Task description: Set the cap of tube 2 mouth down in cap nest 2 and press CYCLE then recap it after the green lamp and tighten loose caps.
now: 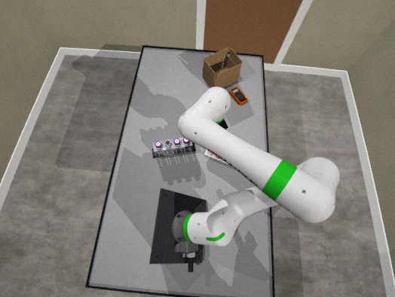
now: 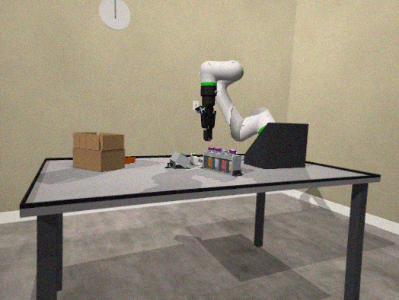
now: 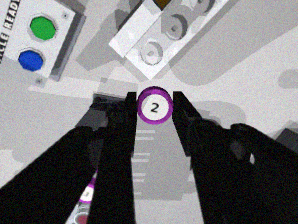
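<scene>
My hand is 260 mm to the right of the cap 1, 70 mm above it and 20 mm short of it. The rest, counted from my hand: cap 3: 160 mm to the left, 70 mm below, 40 mm ahead; then purple cap marked 2: 30 mm below; then cap 4: 110 mm to the left, 70 mm below, 40 mm ahead.
</scene>
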